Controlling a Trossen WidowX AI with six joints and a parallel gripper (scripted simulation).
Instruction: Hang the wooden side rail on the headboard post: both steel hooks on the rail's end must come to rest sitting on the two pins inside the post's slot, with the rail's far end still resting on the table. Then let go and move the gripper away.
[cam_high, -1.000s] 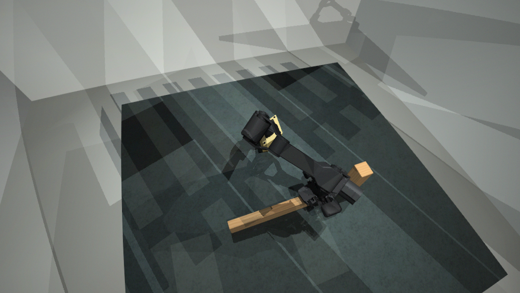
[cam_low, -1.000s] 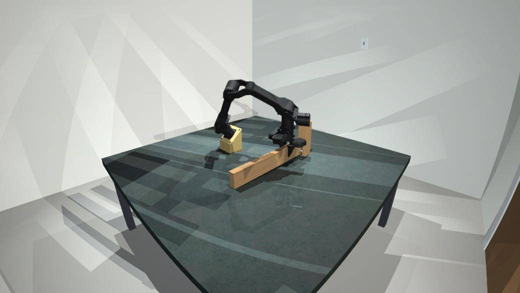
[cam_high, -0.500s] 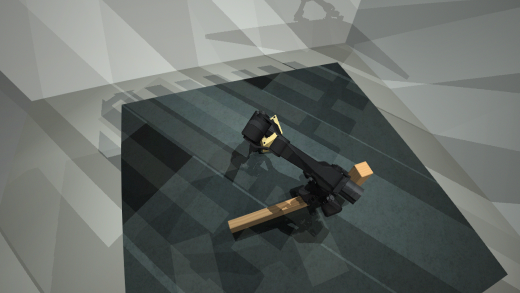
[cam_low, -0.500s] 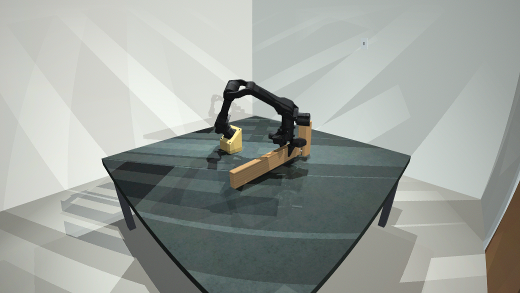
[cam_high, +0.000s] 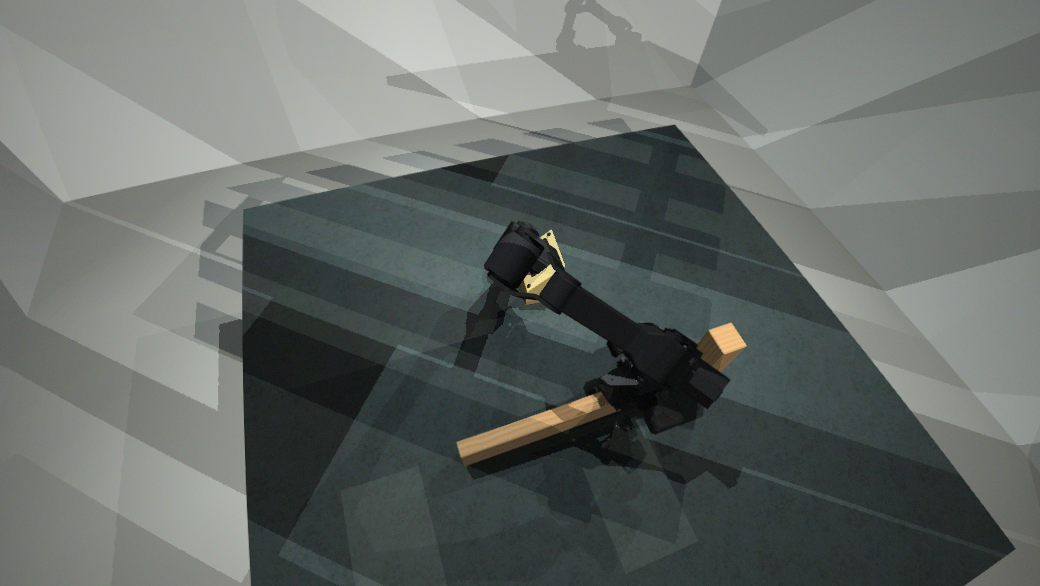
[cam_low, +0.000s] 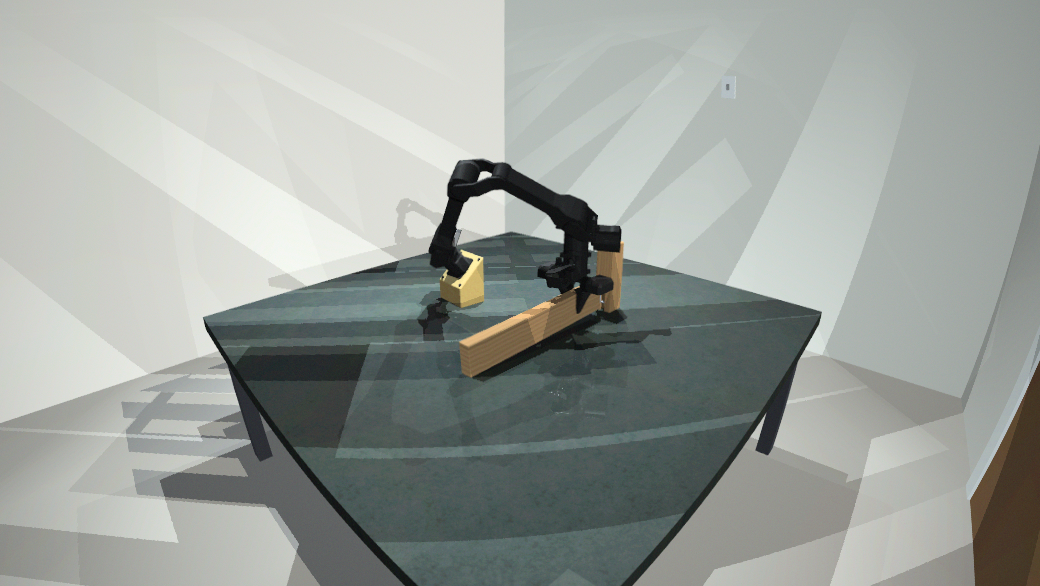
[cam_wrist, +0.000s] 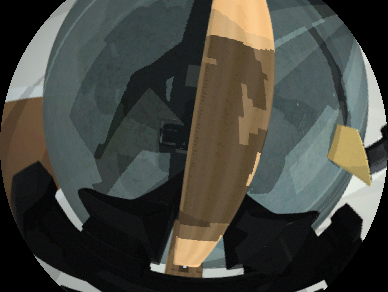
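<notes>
The headboard post is 15 cm to the left of my gripper tip, 4 cm above it and 1 cm behind it.
</notes>
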